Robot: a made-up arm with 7 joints.
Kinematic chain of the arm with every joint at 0, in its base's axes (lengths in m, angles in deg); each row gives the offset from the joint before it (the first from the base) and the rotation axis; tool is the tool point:
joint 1: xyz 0 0 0.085 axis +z
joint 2: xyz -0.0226 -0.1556 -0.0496 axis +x
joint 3: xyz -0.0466 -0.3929 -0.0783 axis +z
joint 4: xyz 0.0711 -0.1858 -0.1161 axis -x
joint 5: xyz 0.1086 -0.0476 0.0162 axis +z
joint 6: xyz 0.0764 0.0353 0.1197 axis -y
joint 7: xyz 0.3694 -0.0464 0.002 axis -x
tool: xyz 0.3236 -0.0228 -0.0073
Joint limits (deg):
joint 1: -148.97..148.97
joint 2: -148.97..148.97
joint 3: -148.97..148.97
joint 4: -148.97..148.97
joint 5: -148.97..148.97
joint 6: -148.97..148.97
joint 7: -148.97..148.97
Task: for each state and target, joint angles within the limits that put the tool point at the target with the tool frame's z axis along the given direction. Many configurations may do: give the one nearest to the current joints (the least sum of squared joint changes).
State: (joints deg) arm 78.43 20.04 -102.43 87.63 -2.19 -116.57 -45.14
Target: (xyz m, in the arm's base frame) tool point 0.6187 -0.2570 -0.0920 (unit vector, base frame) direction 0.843 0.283 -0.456
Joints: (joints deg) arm 116.00 64.41 -97.84 125.86 19.77 -121.04 -46.39
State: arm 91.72 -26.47 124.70 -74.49 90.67 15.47 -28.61
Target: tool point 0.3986 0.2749 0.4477 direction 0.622 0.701 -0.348
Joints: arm 46.46 -1.69 87.90 -102.63 71.32 5.93 -6.63
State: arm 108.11 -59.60 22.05 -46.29 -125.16 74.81 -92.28
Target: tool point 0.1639 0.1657 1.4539 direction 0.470 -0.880 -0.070
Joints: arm 119.12 -89.02 4.37 -51.77 -109.33 65.55 -104.63
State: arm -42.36 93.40 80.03 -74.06 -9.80 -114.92 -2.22
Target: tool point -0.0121 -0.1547 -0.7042 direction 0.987 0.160 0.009
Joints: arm -83.01 71.62 120.67 -38.30 -8.55 -148.97 -39.60
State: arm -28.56 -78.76 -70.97 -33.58 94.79 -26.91 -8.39
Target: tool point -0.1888 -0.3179 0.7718 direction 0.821 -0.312 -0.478
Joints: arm -71.15 -116.89 -103.45 -29.54 102.38 -62.70 3.38
